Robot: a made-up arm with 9 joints. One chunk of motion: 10 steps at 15 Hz.
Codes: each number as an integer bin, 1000 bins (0 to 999) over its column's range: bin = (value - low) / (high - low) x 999, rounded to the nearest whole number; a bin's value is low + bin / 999 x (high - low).
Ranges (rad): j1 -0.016..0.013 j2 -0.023..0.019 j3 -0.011..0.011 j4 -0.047..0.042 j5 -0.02..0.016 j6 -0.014..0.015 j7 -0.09..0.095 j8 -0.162..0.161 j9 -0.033..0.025
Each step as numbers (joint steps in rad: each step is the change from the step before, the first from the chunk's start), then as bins.
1 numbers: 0.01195 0.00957 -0.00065 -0.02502 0.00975 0.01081 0.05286 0.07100 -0.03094
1 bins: 963 775 470 247 826 855 771 721 35
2 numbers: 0.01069 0.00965 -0.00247 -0.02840 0.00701 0.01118 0.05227 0.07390 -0.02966
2 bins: 919 777 387 209 750 867 768 730 58
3 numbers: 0.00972 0.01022 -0.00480 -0.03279 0.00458 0.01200 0.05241 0.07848 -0.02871
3 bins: 886 790 282 160 682 896 769 744 74
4 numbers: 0.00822 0.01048 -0.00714 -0.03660 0.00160 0.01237 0.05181 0.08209 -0.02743
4 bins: 834 796 175 117 599 908 766 755 96
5 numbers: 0.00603 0.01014 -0.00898 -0.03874 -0.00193 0.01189 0.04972 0.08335 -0.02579
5 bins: 759 788 92 93 501 892 754 759 124
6 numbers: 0.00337 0.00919 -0.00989 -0.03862 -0.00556 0.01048 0.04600 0.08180 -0.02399
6 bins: 667 766 50 94 401 843 734 754 155
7 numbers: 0.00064 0.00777 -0.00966 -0.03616 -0.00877 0.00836 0.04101 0.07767 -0.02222
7 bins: 573 732 61 122 312 770 707 741 186
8 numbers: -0.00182 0.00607 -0.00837 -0.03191 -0.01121 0.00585 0.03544 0.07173 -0.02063
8 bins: 488 691 119 169 244 684 677 723 213
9 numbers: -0.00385 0.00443 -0.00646 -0.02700 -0.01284 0.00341 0.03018 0.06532 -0.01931
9 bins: 419 652 206 224 199 600 649 703 236
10 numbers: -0.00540 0.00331 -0.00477 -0.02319 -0.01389 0.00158 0.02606 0.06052 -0.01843
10 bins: 365 626 283 267 170 537 627 688 251
